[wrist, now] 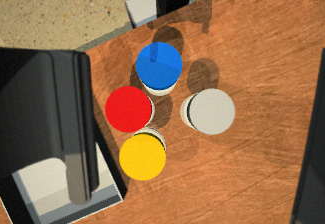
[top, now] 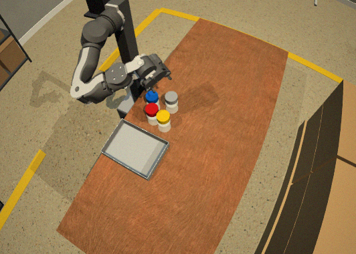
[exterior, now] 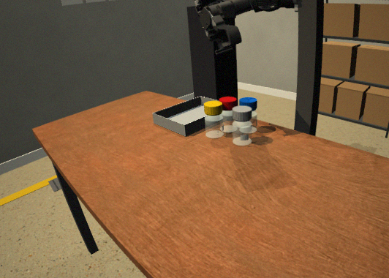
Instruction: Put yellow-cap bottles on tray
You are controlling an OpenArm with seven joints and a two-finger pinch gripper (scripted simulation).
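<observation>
My gripper is now 30 mm short of the yellow-capped bottle, 40 mm to the left of it and 220 mm above it. Round my hand: blue-capped bottle (60 mm behind, 20 mm to the left, 220 mm below); red-capped bottle (30 mm behind, 30 mm to the right, 220 mm below); grey-capped bottle (10 mm ahead, 60 mm to the left, 220 mm below).
</observation>
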